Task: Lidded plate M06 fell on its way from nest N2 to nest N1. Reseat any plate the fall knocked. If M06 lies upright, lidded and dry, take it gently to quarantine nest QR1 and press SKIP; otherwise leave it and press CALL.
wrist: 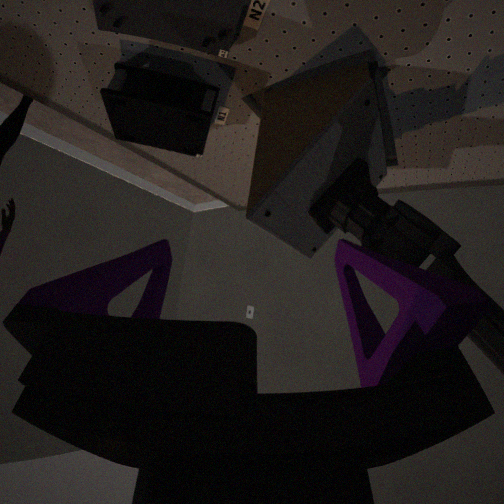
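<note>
The view is very dark. My gripper [252, 250] is open, its two purple fingers wide apart with nothing between them, over a plain grey surface. At the top, on a perforated bench, a dark nest [170, 20] carries the label N2 [257, 10]. Below it a second dark block [160, 107] has a small tag that seems to read N1 [221, 116]. I cannot tell whether either holds a plate. I cannot make out plate M06, a lid, any liquid, nest QR1 or the buttons.
A large grey box-shaped body [310, 150] stands right of the nests, with a dark arm link [390, 220] running from it toward the right finger. The bench edge [125, 175] runs diagonally. A small white tag [250, 312] lies on the grey surface.
</note>
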